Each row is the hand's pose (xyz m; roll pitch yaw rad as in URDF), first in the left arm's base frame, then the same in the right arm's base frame.
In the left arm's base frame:
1: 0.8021 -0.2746 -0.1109 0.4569 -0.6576 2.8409
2: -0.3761 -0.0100 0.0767 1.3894 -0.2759 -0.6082
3: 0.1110 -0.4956 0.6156 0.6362 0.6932 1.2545
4: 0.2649 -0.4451 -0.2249 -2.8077 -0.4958 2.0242
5: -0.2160 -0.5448 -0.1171 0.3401 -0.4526 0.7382
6: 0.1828 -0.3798 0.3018 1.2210 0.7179 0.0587
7: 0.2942 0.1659 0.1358 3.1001 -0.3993 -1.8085
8: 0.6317 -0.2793 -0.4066 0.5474 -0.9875 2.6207
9: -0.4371 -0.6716 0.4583 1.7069 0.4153 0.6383
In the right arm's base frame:
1: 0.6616 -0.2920 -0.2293 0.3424 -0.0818 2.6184
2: -0.3162 0.2390 -0.7345 1.7746 -0.7610 -1.0723
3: -0.3350 -0.2219 0.0075 -0.0066 0.4541 0.6288
4: 0.2383 -0.3679 -0.6111 2.9784 -0.1446 1.9205
5: -0.2345 -0.3444 -0.7806 -0.2675 -0.7744 0.8343
6: -0.0825 -0.1863 -0.2205 1.1366 0.1375 -0.2435
7: 0.2448 0.2823 -0.3257 -2.5831 -0.2535 -2.2724
8: 0.6753 -0.3190 -0.5693 0.2923 -0.4323 2.5285
9: -0.7462 -0.3093 -0.4160 1.3287 -0.0398 0.2994

